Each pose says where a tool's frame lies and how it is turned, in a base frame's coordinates. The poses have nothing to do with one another.
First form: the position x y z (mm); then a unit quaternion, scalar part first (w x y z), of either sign.
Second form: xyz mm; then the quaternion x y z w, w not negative. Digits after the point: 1 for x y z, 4 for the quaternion.
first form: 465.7 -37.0 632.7 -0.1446 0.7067 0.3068 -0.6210
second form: 465.7 -37.0 632.7 -0.7067 -0.3068 0.6210 0.1446
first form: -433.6 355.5 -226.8 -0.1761 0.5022 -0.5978 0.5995
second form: -433.6 355.5 -226.8 -0.5022 0.5978 -0.5995 0.1761
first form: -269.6 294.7 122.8 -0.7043 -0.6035 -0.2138 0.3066
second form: -269.6 294.7 122.8 0.6035 0.2138 -0.3066 0.7043
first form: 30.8 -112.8 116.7 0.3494 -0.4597 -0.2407 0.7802
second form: 30.8 -112.8 116.7 -0.4597 -0.2407 0.7802 0.3494
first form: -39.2 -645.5 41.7 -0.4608 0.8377 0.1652 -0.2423
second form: -39.2 -645.5 41.7 -0.8377 -0.1652 0.2423 0.4608
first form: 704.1 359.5 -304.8 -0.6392 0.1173 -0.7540 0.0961
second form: 704.1 359.5 -304.8 -0.1173 0.7540 -0.0961 0.6392
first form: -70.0 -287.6 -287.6 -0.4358 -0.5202 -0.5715 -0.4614
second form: -70.0 -287.6 -287.6 0.5202 0.5715 0.4614 0.4358
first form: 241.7 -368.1 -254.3 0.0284 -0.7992 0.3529 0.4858
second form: 241.7 -368.1 -254.3 -0.7992 0.3529 0.4858 0.0284
